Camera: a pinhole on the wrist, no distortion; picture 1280 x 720 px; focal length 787.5 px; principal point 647.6 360.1 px. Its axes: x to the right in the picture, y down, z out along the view. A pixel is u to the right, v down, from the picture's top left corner.
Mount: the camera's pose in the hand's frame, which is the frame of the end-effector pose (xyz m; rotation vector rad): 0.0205 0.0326 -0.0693 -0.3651 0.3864 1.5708
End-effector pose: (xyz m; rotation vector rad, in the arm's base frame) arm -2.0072 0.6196 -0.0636 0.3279 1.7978 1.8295
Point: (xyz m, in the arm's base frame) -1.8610 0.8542 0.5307
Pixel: 1041.1 530.0
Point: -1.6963 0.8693 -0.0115
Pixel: 167.3 694.5
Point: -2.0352 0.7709 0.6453
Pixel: outside the picture
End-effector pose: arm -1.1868 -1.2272 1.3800 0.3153 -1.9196 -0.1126
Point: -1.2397 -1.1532 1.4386
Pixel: 723.8 146.3
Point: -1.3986 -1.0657 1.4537
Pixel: 780.5 156.9
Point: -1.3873 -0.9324 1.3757
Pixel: 981.8 440.6
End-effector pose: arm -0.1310 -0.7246 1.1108 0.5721 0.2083 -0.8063
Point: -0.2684 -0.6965 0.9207
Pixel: behind the camera
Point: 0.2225 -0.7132 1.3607
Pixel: 1004.7 110.7
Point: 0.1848 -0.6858 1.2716
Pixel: 1125.3 44.0
